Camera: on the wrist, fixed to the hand. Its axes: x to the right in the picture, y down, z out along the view.
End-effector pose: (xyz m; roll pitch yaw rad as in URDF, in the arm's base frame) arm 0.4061 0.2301 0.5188 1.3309 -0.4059 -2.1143
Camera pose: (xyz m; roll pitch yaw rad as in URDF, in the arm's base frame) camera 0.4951 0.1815 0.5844 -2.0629 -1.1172 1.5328
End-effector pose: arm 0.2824 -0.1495 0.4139 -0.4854 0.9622 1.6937
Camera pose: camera 0.2570 -0.2338 0.3312 0.9314 0.0203 -2.9942
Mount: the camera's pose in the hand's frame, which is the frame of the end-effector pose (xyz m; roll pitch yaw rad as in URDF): 0.0218 0.0843 -0.0837 -0.0297 -0.4537 1.5678
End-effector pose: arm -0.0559 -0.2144 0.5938 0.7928 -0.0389 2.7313
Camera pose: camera -0.1232 -0.3147 0.5960 -0.1447 -1.2446 -1.8743
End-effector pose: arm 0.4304 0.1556 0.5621 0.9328 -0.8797 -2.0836
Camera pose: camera 0.5327 0.0979 0.5903 -1.4510 -0.6798 0.8201
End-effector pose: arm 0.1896 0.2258 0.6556 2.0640 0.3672 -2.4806
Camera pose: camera 0.1620 0.1615 0.7541 2.6664 -0.5755 2.4876
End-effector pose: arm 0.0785 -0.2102 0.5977 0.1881 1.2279 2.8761
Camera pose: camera 0.1060 -0.3197 0.5548 1.2614 -0.2001 -2.4503
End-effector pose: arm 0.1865 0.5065 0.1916 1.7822 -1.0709 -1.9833
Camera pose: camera 0.2763 0.5516 0.2587 -1.9273 -0.3893 1.8885
